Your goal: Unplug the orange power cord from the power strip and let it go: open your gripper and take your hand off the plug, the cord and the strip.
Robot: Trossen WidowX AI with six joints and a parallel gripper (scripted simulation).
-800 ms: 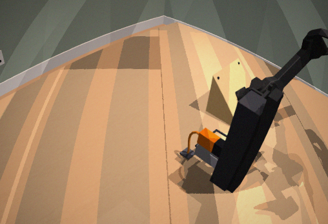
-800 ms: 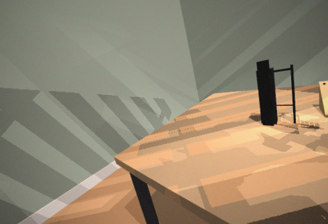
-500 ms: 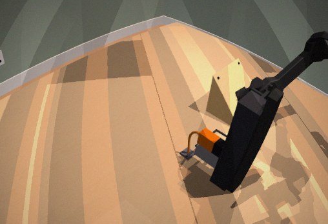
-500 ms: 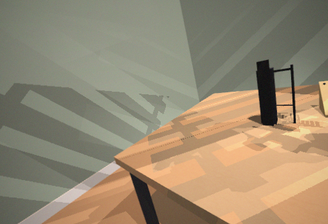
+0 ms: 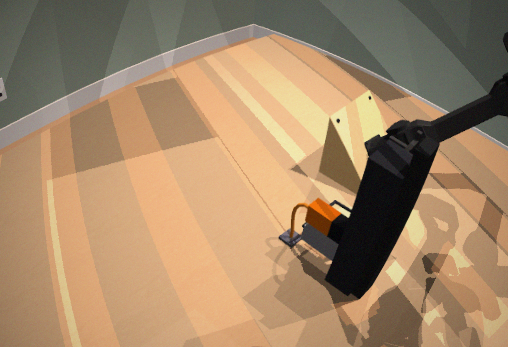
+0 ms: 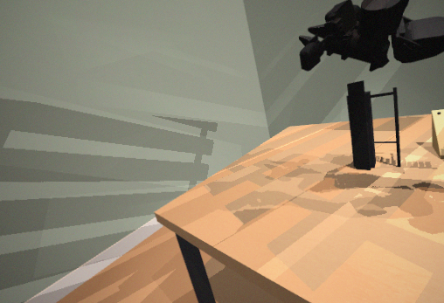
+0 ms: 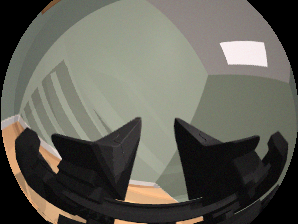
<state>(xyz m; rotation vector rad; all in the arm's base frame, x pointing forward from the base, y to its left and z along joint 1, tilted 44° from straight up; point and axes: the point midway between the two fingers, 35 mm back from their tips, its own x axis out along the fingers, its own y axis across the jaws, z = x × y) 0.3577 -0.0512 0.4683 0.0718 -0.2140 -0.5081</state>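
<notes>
My gripper tip is 37 cm above the orange plug, 21 cm to the left of it and 9 cm past it. The rest, counted from my gripper tip: black upright panel (34 cm below, 14 cm to the right, 9 cm behind).
</notes>
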